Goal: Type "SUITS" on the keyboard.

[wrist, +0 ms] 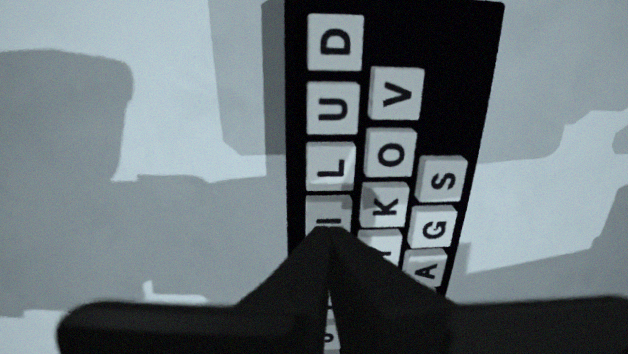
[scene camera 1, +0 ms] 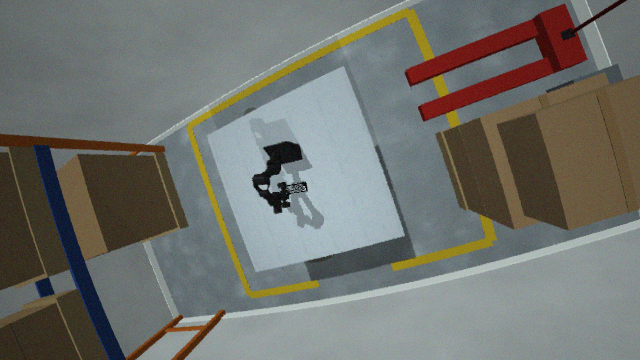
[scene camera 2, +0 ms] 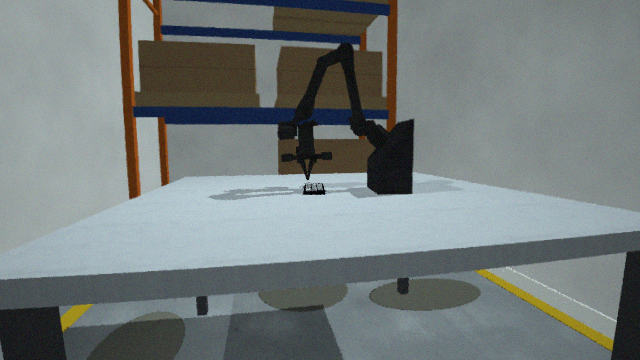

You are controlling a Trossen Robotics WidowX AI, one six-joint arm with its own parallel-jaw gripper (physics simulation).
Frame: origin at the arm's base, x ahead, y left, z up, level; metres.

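Seen in the pictures: gripper, fingertip midpoint: [wrist: 327, 239] [scene camera 1: 289, 192] [scene camera 2: 307, 180]; arm's base, link origin: [scene camera 1: 275, 155] [scene camera 2: 384, 141].
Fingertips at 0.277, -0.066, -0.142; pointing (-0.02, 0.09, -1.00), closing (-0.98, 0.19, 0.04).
Pixels of each thing's middle, then the offset from my fingertips to it, as dx, dy, dz. Level surfaces: height alone.
- keyboard, body centre: [wrist: 371, 271] [scene camera 2: 314, 187] [scene camera 1: 293, 188] -0.016, +0.038, -0.025
- S key, body centre: [wrist: 440, 179] -0.045, -0.004, -0.019
- U key, body centre: [wrist: 332, 108] -0.009, -0.036, -0.019
- I key, body centre: [wrist: 328, 217] -0.002, +0.004, -0.019
- table, surface height: dz -0.033
The keyboard [scene camera 1: 303, 187] [scene camera 2: 314, 193] [wrist: 450, 75] is a black block with white letter keys, lying on the white table. In the wrist view the S key [wrist: 442, 179], the U key [wrist: 332, 108] and the I key [wrist: 328, 216] show. The D, L, V, O, K, G and A keys also show. The T key cannot be made out; several keys are hidden behind the fingers. My gripper [scene camera 2: 308, 178] [wrist: 327, 239] is shut and empty, pointing down. In the wrist view its fingertips overlap the lower edge of the I key. In scene camera 2 they are a little above the keyboard.
The arm's black base [scene camera 1: 284, 152] [scene camera 2: 395, 162] stands on the table [scene camera 1: 350, 200] [scene camera 2: 320, 230] beside the keyboard. Off the table are a red pallet jack [scene camera 1: 562, 40], cardboard boxes [scene camera 1: 565, 165] and a storage rack [scene camera 1: 65, 220] [scene camera 2: 127, 100].
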